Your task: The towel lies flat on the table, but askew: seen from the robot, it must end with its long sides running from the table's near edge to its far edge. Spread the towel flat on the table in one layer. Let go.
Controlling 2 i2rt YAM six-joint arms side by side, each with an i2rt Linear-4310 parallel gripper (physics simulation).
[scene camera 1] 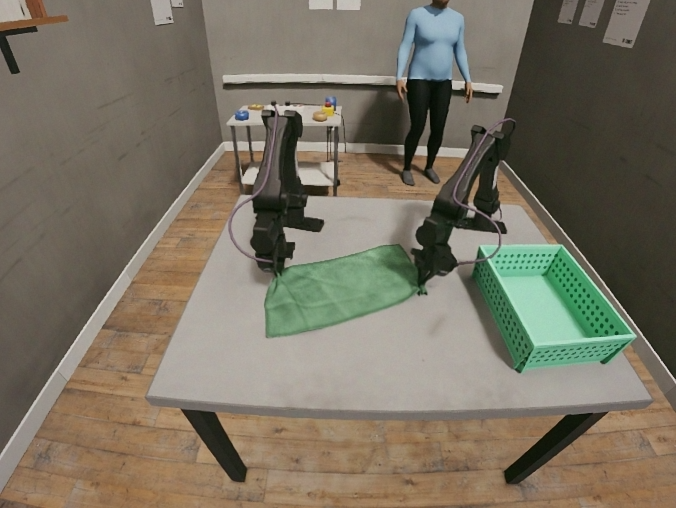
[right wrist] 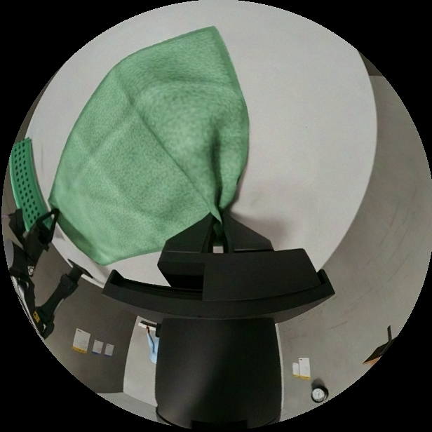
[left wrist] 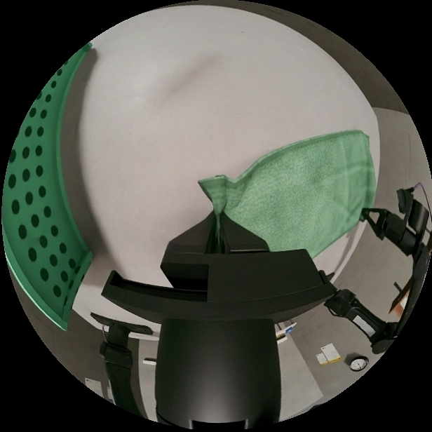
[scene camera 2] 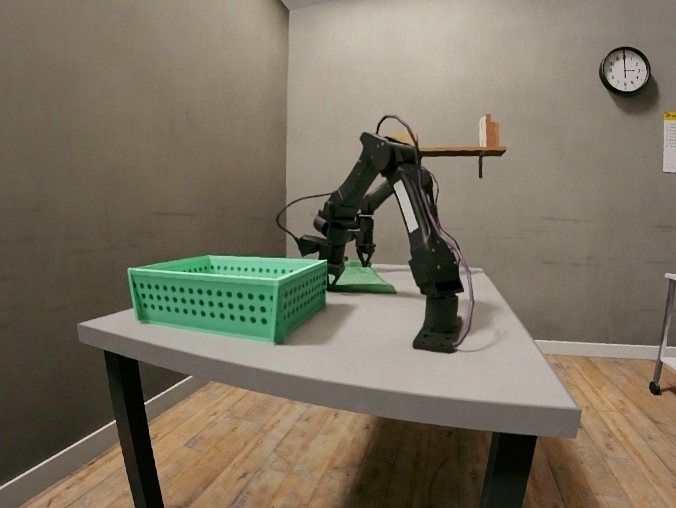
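The green towel (scene camera 1: 344, 289) (scene camera 2: 363, 279) (left wrist: 305, 195) (right wrist: 145, 145) lies spread on the table, its long sides running across the picture from left to right and slanting in scene camera 1. My left gripper (scene camera 1: 422, 281) (scene camera 2: 332, 285) (left wrist: 217, 215) is shut on the towel's corner at the picture's right, where the cloth is gathered between the fingertips. My right gripper (scene camera 1: 278, 271) (scene camera 2: 366, 264) (right wrist: 217, 214) is shut on the towel's corner at the picture's left, with the cloth bunched and creases fanning out from it. The rest of the towel looks like one layer with faint creases.
A green perforated basket (scene camera 1: 573, 345) (scene camera 2: 204, 308) (left wrist: 42, 200) (right wrist: 22, 175) stands on the grey table (scene camera 1: 382, 376) (scene camera 2: 382, 349), to the right of the towel in scene camera 1. A white cart (scene camera 1: 336, 147) and a person (scene camera 1: 435, 46) stand behind the table.
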